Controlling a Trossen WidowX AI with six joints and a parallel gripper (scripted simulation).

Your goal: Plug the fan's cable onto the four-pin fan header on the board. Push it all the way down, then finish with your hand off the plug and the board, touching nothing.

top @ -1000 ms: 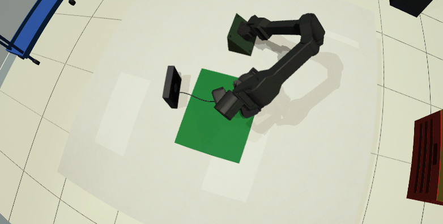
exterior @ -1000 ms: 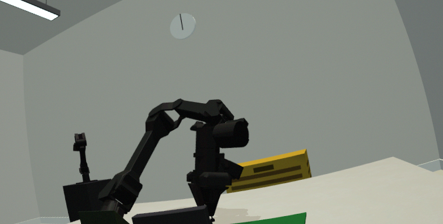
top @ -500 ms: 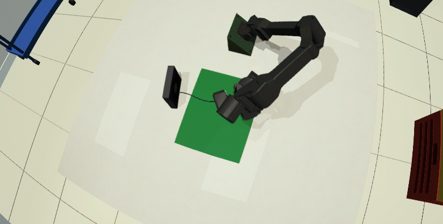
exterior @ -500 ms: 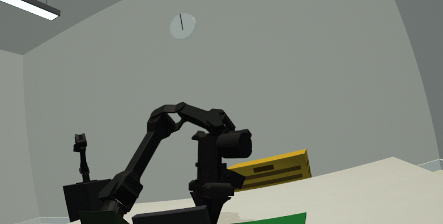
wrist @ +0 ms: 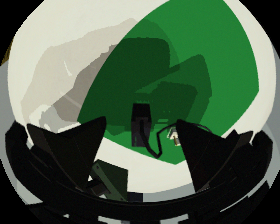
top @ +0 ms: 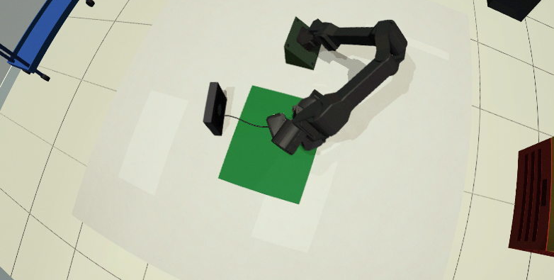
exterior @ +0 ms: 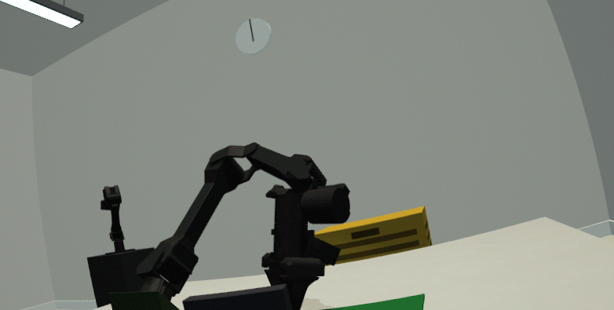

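Now: the black plug 10 mm to the right of my gripper tip and 10 mm behind it. Round my gripper tip: black fan 230 mm to the right, 50 mm ahead, 30 mm above; then green board 80 mm ahead, 60 mm to the right, 40 mm below; then four-pin fan header 70 mm to the right, 20 mm below, 10 mm ahead.
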